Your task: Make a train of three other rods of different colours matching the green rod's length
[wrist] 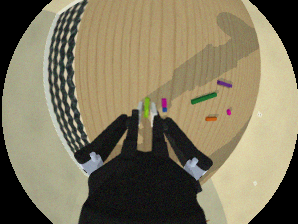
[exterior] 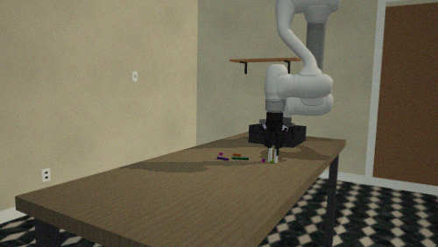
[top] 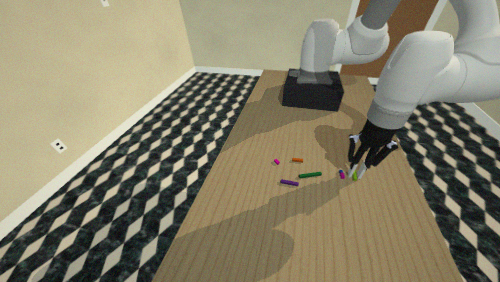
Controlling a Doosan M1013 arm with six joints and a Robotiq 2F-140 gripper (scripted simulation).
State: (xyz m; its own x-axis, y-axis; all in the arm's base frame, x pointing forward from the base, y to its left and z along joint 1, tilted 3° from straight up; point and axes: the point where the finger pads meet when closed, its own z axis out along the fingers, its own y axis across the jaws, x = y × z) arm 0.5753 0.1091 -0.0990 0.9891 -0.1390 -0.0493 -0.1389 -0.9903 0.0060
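My gripper is now 30 mm above the lime rod. Round my hand: tiny blue piece: 10 mm behind, 40 mm to the right, 30 mm below; orange rod: 40 mm behind, 200 mm to the right, 30 mm below; green rod: 20 mm ahead, 150 mm to the right, 30 mm below.
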